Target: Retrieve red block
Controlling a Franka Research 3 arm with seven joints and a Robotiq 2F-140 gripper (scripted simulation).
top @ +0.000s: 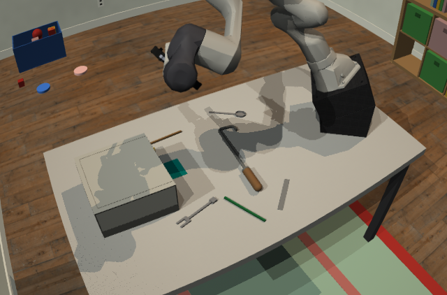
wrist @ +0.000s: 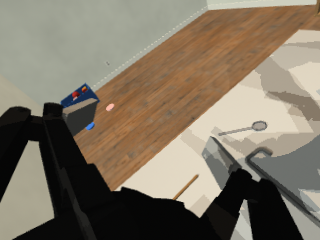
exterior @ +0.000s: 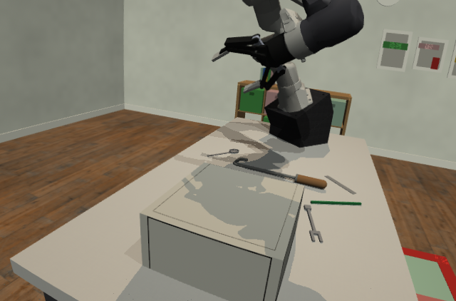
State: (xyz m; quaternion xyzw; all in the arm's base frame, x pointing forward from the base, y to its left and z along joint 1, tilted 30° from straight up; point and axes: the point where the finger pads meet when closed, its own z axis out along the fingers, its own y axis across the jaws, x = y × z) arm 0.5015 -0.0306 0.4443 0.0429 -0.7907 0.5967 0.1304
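My gripper is now 410 mm to the right of the grey strip, 380 mm above it and 180 mm past it. The rest, counted from my hand: teal square 380 mm below, 90 mm ahead, 80 mm to the left; then tool with grey shaft 370 mm below, 180 mm behind, 170 mm to the left; then yellow block 370 mm below, 110 mm ahead, 40 mm to the right.
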